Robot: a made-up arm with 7 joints. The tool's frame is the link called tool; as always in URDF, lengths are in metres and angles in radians. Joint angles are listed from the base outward. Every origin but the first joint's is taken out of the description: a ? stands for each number. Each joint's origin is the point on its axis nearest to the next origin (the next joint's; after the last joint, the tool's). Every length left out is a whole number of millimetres.
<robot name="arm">
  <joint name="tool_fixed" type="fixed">
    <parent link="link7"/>
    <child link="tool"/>
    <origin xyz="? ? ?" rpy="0 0 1.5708"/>
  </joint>
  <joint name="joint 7" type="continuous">
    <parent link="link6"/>
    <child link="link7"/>
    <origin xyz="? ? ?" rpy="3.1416 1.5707 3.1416"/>
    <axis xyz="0 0 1"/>
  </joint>
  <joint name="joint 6" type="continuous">
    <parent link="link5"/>
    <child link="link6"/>
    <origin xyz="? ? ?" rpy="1.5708 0 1.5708"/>
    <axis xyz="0 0 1"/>
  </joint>
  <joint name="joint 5" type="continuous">
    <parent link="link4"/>
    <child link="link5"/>
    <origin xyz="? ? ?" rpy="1.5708 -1.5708 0"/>
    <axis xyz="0 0 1"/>
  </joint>
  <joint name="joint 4" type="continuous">
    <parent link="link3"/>
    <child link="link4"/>
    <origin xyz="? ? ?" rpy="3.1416 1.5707 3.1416"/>
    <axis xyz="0 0 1"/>
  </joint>
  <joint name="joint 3" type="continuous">
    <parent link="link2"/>
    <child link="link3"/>
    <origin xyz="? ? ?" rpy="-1.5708 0 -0.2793"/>
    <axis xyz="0 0 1"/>
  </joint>
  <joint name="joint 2" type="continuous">
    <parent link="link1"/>
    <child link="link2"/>
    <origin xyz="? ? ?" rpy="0.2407 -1.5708 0"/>
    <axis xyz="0 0 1"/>
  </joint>
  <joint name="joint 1" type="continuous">
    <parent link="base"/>
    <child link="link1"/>
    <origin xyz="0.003 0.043 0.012" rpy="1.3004 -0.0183 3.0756"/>
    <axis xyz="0 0 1"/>
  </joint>
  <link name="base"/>
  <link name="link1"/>
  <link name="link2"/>
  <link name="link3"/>
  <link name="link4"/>
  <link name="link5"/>
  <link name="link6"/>
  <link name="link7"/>
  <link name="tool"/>
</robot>
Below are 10 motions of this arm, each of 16 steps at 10 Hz.
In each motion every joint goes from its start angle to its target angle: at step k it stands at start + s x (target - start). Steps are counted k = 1, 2, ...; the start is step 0. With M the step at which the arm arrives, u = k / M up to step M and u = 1 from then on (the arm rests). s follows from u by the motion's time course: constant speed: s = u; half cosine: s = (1 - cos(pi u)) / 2; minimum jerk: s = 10 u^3 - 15 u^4 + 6 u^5.
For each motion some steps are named. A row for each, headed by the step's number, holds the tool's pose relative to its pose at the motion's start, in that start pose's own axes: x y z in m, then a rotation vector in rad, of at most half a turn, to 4 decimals.
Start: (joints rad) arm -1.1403 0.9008 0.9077 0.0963 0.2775 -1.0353 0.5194
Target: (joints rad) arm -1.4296 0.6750 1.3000 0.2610 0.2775 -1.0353 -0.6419
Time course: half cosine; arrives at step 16
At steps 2, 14, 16:
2: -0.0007 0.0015 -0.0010 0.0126 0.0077 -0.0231
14: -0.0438 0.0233 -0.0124 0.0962 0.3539 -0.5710
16: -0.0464 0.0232 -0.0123 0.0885 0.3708 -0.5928

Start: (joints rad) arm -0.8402 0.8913 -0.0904 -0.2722 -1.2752 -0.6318 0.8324
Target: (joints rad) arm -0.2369 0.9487 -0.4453 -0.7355 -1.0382 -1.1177 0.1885
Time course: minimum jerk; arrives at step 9
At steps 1, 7, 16:
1: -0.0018 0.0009 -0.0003 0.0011 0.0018 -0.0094
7: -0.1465 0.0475 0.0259 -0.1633 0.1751 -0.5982
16: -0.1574 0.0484 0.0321 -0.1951 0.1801 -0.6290

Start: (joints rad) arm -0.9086 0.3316 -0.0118 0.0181 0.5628 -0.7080 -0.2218
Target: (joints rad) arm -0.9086 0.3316 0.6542 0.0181 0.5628 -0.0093 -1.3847
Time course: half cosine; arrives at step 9
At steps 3, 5, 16:
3: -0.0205 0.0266 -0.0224 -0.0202 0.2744 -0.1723
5: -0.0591 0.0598 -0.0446 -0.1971 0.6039 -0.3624
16: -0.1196 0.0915 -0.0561 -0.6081 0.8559 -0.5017

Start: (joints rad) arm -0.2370 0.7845 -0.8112 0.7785 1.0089 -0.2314 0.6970
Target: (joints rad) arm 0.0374 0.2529 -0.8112 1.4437 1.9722 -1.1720 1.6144
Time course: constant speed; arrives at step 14
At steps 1, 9, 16:
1: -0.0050 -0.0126 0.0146 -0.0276 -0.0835 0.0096
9: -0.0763 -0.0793 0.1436 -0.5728 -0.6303 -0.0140
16: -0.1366 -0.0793 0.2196 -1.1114 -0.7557 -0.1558

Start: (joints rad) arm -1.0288 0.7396 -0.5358 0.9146 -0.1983 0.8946 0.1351
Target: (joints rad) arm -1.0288 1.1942 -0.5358 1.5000 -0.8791 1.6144 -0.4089
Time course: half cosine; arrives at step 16
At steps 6, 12, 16:
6: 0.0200 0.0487 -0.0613 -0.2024 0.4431 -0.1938
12: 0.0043 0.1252 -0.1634 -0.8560 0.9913 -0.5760
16: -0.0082 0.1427 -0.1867 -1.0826 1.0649 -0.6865

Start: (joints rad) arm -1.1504 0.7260 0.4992 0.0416 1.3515 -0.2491 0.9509
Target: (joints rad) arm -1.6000 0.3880 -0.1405 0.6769 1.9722 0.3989 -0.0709
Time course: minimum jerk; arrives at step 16
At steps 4, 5, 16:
4: -0.0054 -0.0152 0.0168 0.0238 0.0113 -0.1606
5: -0.0084 -0.0256 0.0302 0.0405 0.0132 -0.2757
16: 0.0133 -0.0808 0.1962 0.3841 -0.1737 -1.1609

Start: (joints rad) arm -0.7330 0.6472 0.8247 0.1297 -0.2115 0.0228 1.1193
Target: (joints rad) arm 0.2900 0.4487 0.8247 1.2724 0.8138 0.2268 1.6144
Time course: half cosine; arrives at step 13
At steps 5, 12, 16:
5: 0.0257 0.1311 -0.1079 0.8455 -0.2456 0.1610
12: 0.0641 0.5095 -0.0101 2.4354 -0.9746 -0.0608
16: 0.0639 0.5160 -0.0029 2.4666 -0.9880 -0.0785

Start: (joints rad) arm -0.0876 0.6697 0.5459 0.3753 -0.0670 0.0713 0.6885
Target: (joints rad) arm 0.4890 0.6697 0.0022 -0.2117 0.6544 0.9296 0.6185
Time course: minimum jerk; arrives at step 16
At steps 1, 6, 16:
1: -0.0002 0.0000 -0.0002 0.0033 -0.0005 -0.0013
6: -0.0331 0.0090 -0.0212 0.3977 -0.0669 -0.1361
16: -0.1340 0.0729 -0.0576 1.2145 -0.2841 -0.2556

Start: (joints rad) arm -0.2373 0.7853 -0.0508 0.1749 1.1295 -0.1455 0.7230
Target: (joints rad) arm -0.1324 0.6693 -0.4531 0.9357 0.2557 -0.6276 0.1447
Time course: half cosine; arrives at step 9
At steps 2, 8, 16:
2: -0.0192 -0.0155 0.0085 -0.1315 0.0332 -0.1607
8: -0.1723 -0.0561 0.0596 -0.9354 0.3199 -1.0736
16: -0.1774 -0.0555 0.0605 -0.9572 0.3319 -1.0958

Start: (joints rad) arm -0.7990 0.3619 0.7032 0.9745 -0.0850 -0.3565 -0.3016
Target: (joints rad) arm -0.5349 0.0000 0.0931 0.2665 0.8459 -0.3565 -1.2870
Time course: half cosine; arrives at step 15
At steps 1, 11, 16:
1: -0.0002 -0.0016 -0.0003 0.0127 0.0013 -0.0208
11: -0.0583 -0.1567 -0.0126 0.8706 0.1897 -1.4766
16: -0.0802 -0.1889 -0.0083 1.0473 0.2355 -1.6987

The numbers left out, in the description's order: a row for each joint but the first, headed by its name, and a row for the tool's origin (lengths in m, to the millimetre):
tool: 0 0 0
joint 7: 0 0.049 0
joint 6: 0 0 0
joint 5: 0.012 -0.156 0
joint 4: 0.002 -0.018 0
joint 3: -0.056 -0.228 0
joint 2: 0.004 -0.016 0

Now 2 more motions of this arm.
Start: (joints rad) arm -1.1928 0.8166 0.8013 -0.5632 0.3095 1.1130 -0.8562
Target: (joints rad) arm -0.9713 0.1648 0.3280 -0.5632 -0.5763 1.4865 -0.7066
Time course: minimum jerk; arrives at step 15
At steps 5, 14, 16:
5: 0.0194 -0.0454 -0.0322 -0.1680 0.0900 -0.2887
14: -0.0115 -0.2435 -0.0955 -0.8210 0.4340 -1.3700
16: -0.0118 -0.2441 -0.0955 -0.8231 0.4348 -1.3738

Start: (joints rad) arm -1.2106 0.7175 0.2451 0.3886 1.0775 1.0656 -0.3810
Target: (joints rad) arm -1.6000 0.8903 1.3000 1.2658 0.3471 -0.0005 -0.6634
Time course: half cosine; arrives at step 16
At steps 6, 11, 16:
6: 0.0490 0.0232 -0.0175 -0.2923 -0.0950 -0.3618
11: 0.0834 0.0273 -0.0316 -0.9905 -0.5021 -0.7211
16: 0.0849 0.0249 -0.0247 -1.3859 -0.7544 -0.7498

